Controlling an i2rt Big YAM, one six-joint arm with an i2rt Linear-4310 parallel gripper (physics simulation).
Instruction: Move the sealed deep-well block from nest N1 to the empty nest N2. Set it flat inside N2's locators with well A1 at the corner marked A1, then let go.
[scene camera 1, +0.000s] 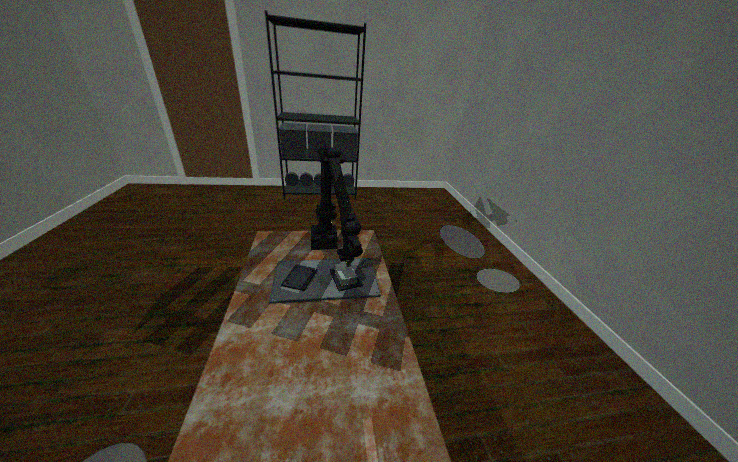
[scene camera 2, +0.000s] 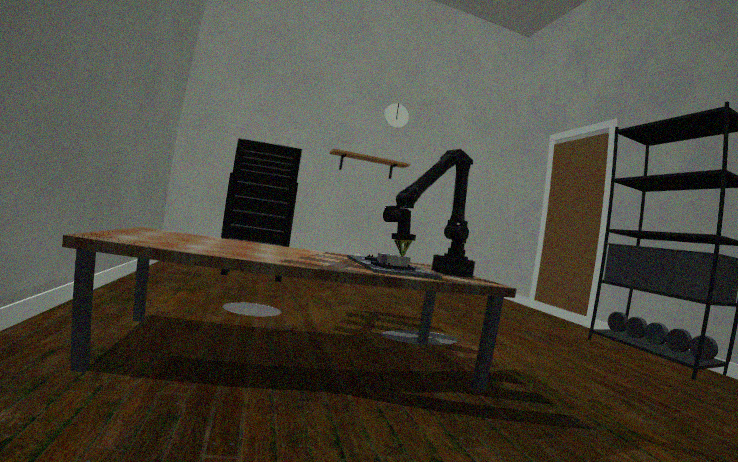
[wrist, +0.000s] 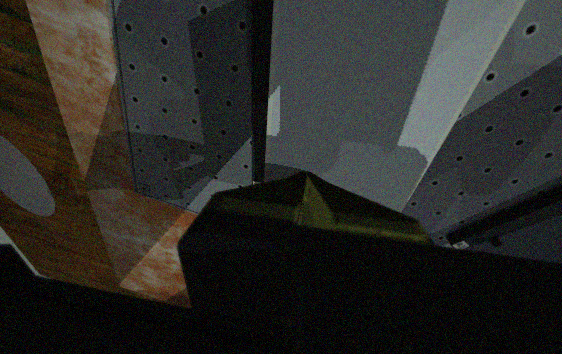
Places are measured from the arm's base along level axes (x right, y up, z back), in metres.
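Pixels of known places: gripper, fingertip midpoint: (scene camera 1: 347, 265) (scene camera 2: 402, 256) (wrist: 304, 182); arm's base, origin of the base link: (scene camera 1: 325, 230) (scene camera 2: 455, 258).
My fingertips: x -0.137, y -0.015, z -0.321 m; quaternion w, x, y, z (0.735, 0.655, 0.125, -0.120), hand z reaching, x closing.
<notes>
For each thing: its top centre in the pictures, then the offset to it from my fingertips. "spot": a spot on its surface instead. Level surfaces: height alone.
- sealed deep-well block, middle of its top: (wrist: 351, 133) (scene camera 2: 394, 255) (scene camera 1: 345, 270) dx +0.007, dy -0.001, dz -0.036 m
- dark locator bar, surface spot: (wrist: 259, 95) spot: dx -0.046, dy -0.043, dz -0.019 m
- nest, middle of its top: (scene camera 1: 299, 274) dx +0.241, dy -0.033, dz -0.036 m
- long orange-brown table, its level: dy -0.068 m
The sealed deep-well block (scene camera 1: 347, 277) (scene camera 2: 393, 259) is a grey box with a pale foil top. It sits in the right nest of the grey perforated base plate (scene camera 1: 324, 294) (wrist: 159, 95). In the wrist view its top (wrist: 342, 87) fills the middle, beside a dark locator bar (wrist: 259, 95). The other nest (scene camera 1: 298, 277) is a dark flat rectangle on the left of the plate, with nothing in it. My gripper (scene camera 1: 348, 261) (scene camera 2: 403, 247) (wrist: 304, 182) points straight down just above the block's top. Its yellow-green fingers are shut together with nothing between them.
The plate lies on a long orange-brown table (scene camera 1: 299, 388) (scene camera 2: 209, 248), close to the arm's base (scene camera 1: 323, 237) (scene camera 2: 452, 265). A black shelf rack (scene camera 1: 269, 99) (scene camera 2: 608, 199) stands behind the table by the wall.
</notes>
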